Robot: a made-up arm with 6 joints.
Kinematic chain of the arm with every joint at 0, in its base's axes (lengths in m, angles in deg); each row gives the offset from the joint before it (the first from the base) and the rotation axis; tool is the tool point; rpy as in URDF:
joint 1: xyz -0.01 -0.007 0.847 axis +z
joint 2: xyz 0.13 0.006 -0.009 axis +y
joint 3: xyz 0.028 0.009 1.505 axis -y
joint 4: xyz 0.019 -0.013 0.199 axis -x
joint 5: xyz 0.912 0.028 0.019 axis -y
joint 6: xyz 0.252 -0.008 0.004 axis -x
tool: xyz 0.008 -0.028 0.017 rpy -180 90 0
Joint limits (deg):
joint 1: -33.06..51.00
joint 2: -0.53..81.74
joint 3: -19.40..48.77
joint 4: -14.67..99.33
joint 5: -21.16..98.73
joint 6: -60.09..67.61
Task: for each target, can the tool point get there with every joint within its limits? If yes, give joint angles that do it. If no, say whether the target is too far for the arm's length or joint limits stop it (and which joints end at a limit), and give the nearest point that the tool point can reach.
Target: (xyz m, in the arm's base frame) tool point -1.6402 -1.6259 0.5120
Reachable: no: joint limits stop it (at a limit: joint 1, joint 2, joint 3, joint 5, joint 6) | nearest point 1.2428 -0.8942 -0.1476 | short by 3.047 m
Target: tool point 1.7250 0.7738 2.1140
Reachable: yes | joints 24.26 21.16 5.57 83.60 -7.44 -15.28
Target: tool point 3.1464 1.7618 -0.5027
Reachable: no: too far | nearest point 2.2506 1.2598 0.2845 | short by 1.294 m
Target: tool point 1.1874 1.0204 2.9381
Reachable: yes | joints 35.16 17.20 38.64 68.67 31.86 -22.03
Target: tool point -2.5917 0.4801 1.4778
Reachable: no: joint limits stop it (at a limit: joint 1, joint 2, joint 3, joint 4, joint 5, joint 6) | nearest point 0.4109 0.9336 2.1899 | short by 3.119 m
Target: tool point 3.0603 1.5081 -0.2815
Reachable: no: too far | nearest point 2.3306 1.1480 0.3097 | short by 1.006 m
